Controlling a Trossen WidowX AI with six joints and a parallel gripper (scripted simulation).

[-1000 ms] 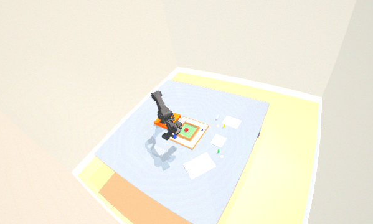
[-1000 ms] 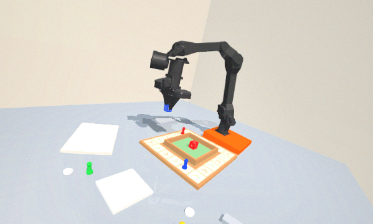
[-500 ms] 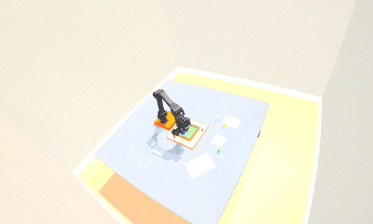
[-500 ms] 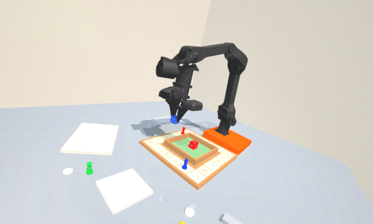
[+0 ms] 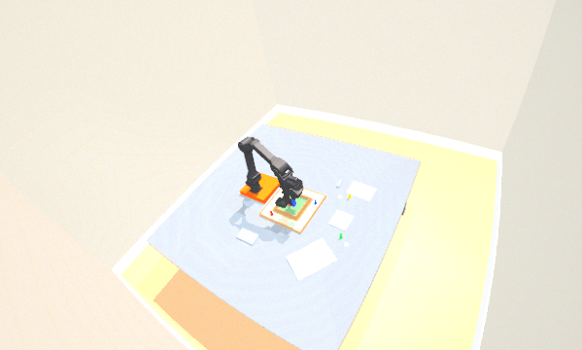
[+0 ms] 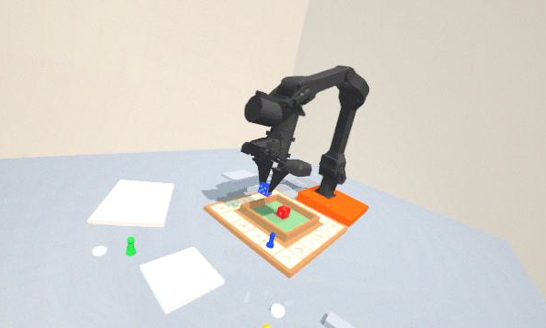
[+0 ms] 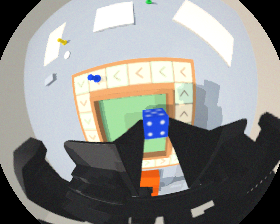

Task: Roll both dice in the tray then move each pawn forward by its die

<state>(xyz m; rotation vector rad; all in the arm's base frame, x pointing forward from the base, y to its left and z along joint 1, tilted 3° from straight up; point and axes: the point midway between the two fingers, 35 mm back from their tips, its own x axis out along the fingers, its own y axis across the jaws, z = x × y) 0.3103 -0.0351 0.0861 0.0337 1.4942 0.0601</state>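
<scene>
The red pawn is 11 cm behind my gripper tip, 7 cm to the right of it and 6 cm below it. From my gripper tip the other things lie so: green pawn 30 cm ahead, 3 cm to the right, 7 cm below; then blue pawn 7 cm ahead, 10 cm to the left, 6 cm below; then yellow pawn 23 cm ahead, 23 cm to the left, 7 cm below.
</scene>
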